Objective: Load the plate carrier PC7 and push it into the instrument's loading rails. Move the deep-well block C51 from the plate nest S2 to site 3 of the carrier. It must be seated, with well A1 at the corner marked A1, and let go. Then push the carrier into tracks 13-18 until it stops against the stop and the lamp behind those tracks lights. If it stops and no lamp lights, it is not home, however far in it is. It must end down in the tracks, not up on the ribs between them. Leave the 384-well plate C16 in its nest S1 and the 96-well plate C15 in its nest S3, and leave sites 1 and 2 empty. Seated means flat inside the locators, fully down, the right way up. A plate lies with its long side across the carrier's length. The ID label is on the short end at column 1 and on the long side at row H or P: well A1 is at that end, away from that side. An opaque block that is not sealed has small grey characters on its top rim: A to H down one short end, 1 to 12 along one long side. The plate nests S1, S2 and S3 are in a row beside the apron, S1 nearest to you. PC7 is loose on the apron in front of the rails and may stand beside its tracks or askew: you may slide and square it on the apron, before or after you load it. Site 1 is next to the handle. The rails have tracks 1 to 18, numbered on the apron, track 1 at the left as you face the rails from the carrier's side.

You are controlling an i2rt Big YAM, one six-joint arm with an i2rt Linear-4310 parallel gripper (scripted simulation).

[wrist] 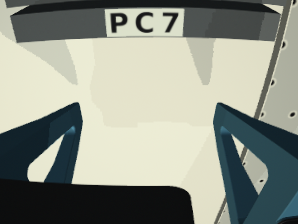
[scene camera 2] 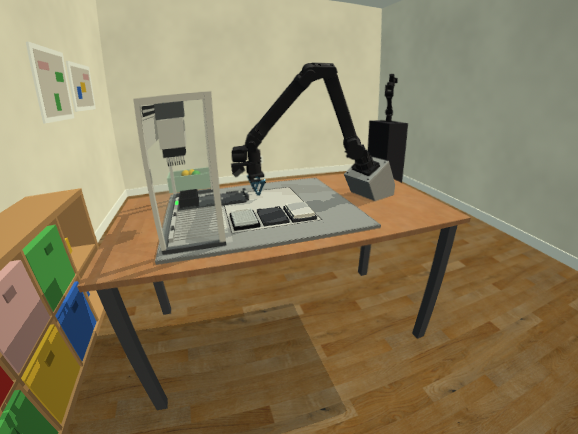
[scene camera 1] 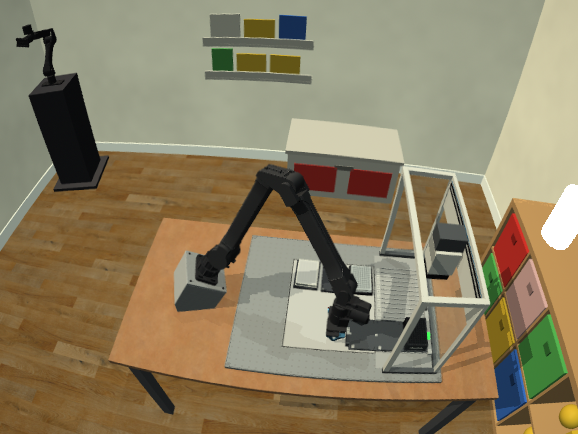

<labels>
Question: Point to a dark grey carrier PC7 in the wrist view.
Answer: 28, 28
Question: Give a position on a dark grey carrier PC7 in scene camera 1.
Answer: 378, 335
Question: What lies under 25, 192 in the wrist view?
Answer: My gripper.
</labels>
